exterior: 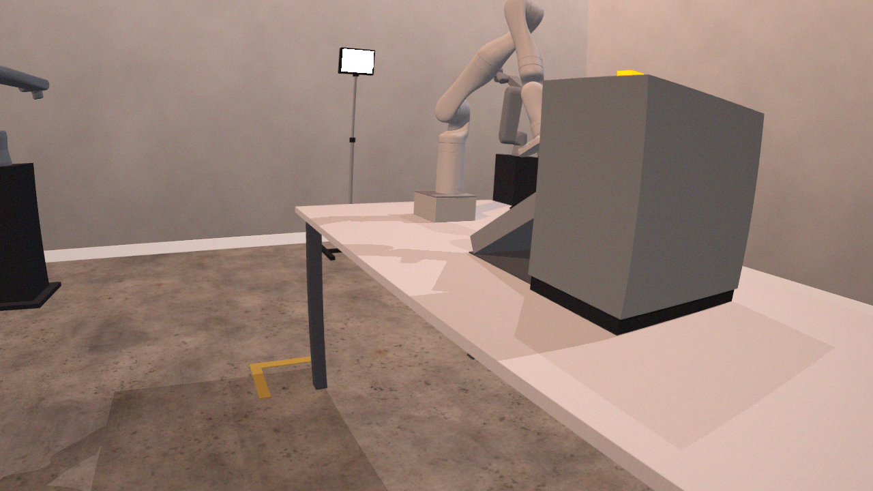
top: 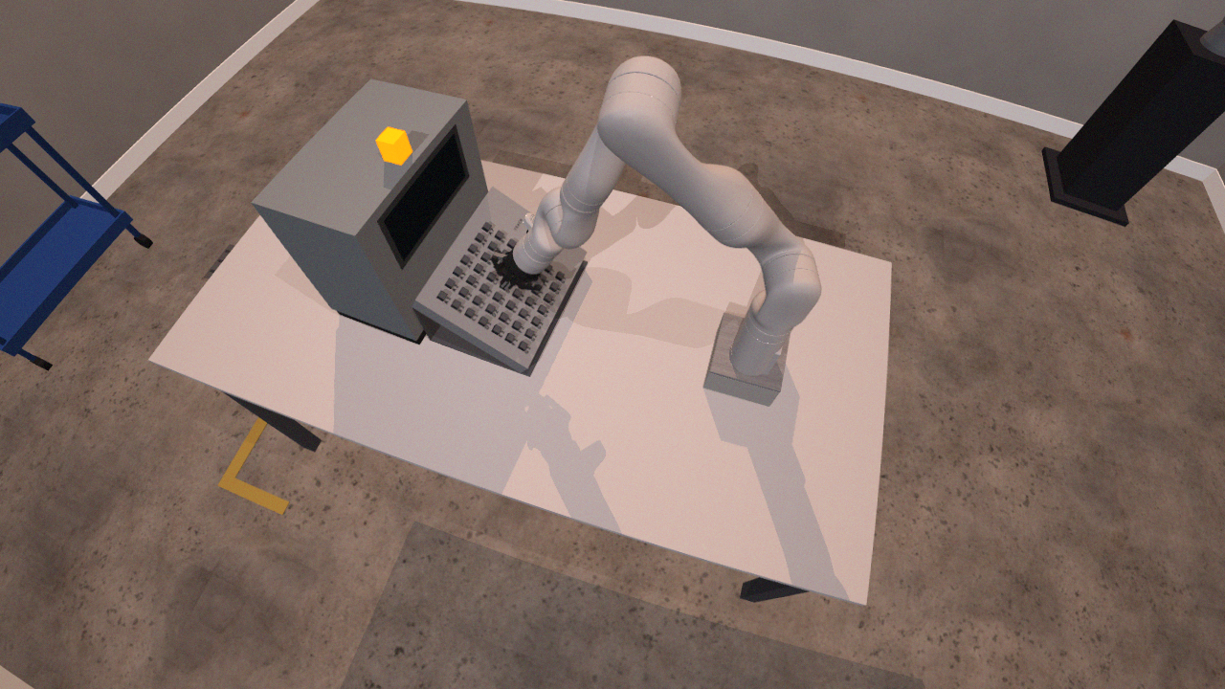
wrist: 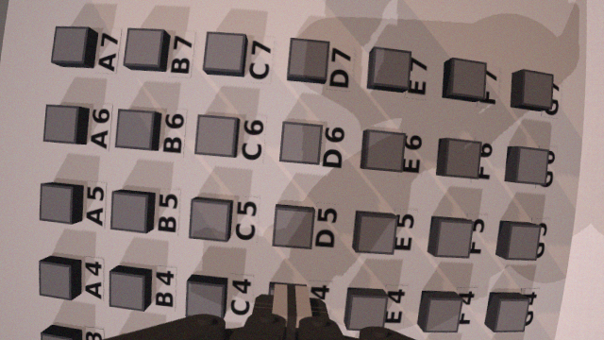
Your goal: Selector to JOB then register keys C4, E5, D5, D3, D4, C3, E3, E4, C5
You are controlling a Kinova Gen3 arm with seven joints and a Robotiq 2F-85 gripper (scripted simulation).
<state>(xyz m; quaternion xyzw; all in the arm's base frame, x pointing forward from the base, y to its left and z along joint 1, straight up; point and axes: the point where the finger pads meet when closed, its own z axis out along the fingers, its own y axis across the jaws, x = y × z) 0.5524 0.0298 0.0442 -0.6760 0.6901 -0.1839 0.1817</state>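
Right now my hand is 30 mm to the left of the key D5, 20 mm above it and 10 mm short of it. From my hand the other things lie so: key E5: 40 mm below, 30 mm to the right, 20 mm behind; key: 40 mm ahead; key D3: 30 mm to the left, 20 mm below, 10 mm ahead.
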